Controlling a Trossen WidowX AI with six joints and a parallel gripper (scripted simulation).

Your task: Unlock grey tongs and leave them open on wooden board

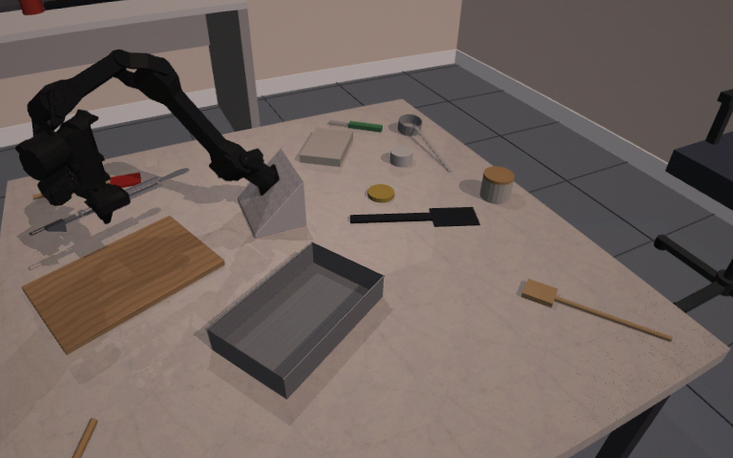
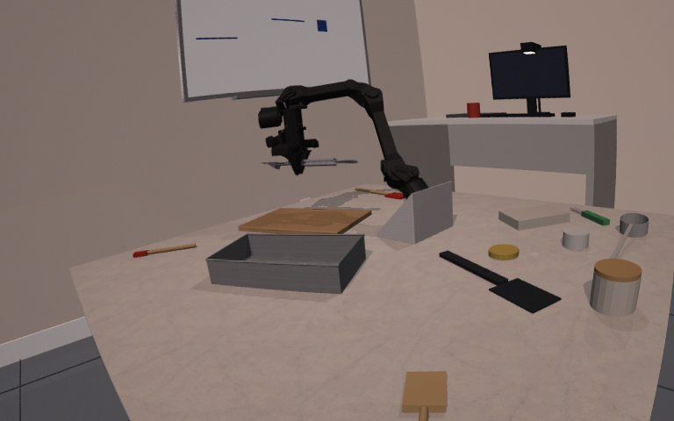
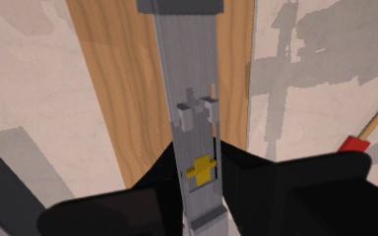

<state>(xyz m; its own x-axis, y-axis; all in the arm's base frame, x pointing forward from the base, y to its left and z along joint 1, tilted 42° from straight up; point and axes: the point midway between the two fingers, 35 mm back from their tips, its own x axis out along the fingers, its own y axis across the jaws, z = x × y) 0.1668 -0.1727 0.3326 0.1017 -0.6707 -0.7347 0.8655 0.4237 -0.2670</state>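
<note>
My gripper tip is now 150 mm above the wooden board. From my gripper tip the other things lie so: yellow lock piece: 10 mm to the right, 40 mm above; yellow disc: 140 mm behind, 640 mm to the left, 150 mm below; roasting tin: 230 mm ahead, 340 mm to the left, 130 mm below.
</note>
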